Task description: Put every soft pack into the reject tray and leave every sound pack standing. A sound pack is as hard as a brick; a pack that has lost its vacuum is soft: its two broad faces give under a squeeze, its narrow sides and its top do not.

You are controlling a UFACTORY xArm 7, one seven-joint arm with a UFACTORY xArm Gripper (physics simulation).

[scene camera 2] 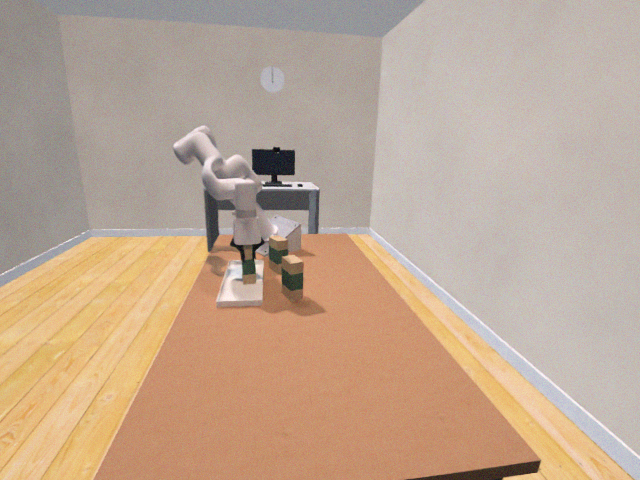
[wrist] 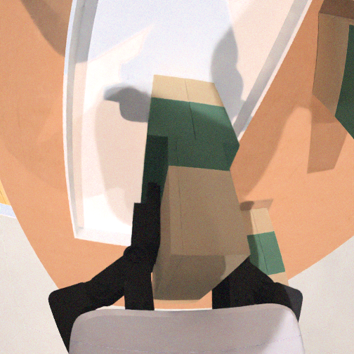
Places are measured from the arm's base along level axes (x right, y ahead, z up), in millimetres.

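Where they show: gripper, between the fingertips: (scene camera 2: 248,260); arm's base, origin of its link: (scene camera 2: 267,234).
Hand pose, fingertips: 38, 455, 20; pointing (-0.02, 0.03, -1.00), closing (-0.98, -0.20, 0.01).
Note:
Things, the pixels of their top centre, and the offset from my fingertips, as dx, dy, dz. Level surfaces: height alone.
- tan pack with a green band, centre of its top: (scene camera 2: 245,270) +12, -3, -42
- white reject tray, centre of its top: (scene camera 2: 243,277) +19, +11, -64
- back pack, centre of its top: (scene camera 2: 275,247) -98, -124, +15
- brown table, height of its surface: dz -86
My gripper (scene camera 2: 248,258) (wrist: 179,199) is shut on a tan pack with a green band (scene camera 2: 249,277) (wrist: 200,210) and holds it upright, low over the inside of the white reject tray (scene camera 2: 240,303) (wrist: 70,150). Whether its base touches the tray floor I cannot tell. The right finger is partly hidden behind it in the wrist view. A near pack (scene camera 2: 292,279) (wrist: 267,250) stands upright on the table to the right of the tray. A back pack (scene camera 2: 278,254) (wrist: 330,60) stands farther back, also right of the tray, partly cut off in the wrist view.
The brown table (scene camera 2: 310,372) (wrist: 30,130) runs toward the scene camera. A pale grey box with a sloping top (scene camera 2: 293,238) is at the back, behind the back pack. Beyond the table are a desk (scene camera 2: 263,198) and a monitor (scene camera 2: 273,162).

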